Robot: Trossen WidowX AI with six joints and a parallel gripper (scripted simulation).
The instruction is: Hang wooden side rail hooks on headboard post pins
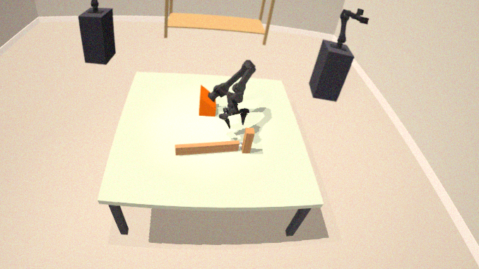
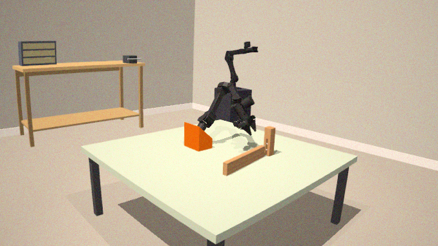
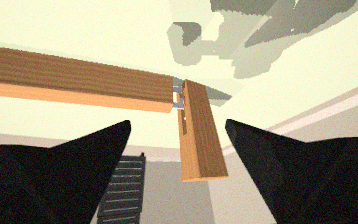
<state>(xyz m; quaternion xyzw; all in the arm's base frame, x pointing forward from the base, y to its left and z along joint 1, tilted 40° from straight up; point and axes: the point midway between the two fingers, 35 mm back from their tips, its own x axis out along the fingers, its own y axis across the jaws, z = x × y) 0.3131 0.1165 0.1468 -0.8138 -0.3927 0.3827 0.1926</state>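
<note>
The upright headboard post is 8 cm to the left of my gripper tip, 6 cm ahead of it and 5 cm below it.
</note>
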